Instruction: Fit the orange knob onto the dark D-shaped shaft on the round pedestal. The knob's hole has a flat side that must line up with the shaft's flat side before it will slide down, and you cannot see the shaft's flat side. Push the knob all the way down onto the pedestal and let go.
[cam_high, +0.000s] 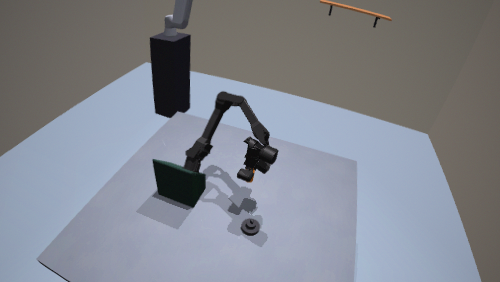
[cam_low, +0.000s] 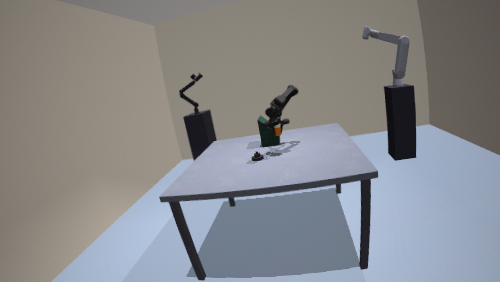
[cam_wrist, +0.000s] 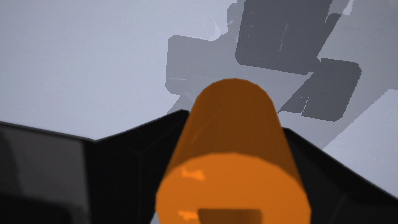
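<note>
My gripper tip is 160 mm to the left of the pedestal, 110 mm above it and 90 mm short of it. Also, from my gripper tip: orange knob: 20 mm above.
</note>
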